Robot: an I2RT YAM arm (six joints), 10 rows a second.
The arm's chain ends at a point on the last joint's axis. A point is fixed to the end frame.
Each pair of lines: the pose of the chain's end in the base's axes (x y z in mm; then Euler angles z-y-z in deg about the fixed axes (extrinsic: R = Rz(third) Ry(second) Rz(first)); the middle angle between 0 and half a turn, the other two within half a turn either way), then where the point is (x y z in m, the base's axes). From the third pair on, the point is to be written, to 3 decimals.
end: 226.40, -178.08, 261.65, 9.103, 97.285, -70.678
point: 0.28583 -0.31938 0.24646
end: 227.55, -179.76, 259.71, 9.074, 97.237, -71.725
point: 0.28440 -0.32214 0.24464
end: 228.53, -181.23, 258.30, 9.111, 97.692, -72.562
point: 0.283 -0.324 0.242
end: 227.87, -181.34, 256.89, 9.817, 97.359, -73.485
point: 0.280 -0.325 0.242
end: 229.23, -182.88, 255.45, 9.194, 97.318, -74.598
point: 0.279 -0.328 0.240
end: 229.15, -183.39, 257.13, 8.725, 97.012, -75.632
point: 0.276 -0.329 0.243
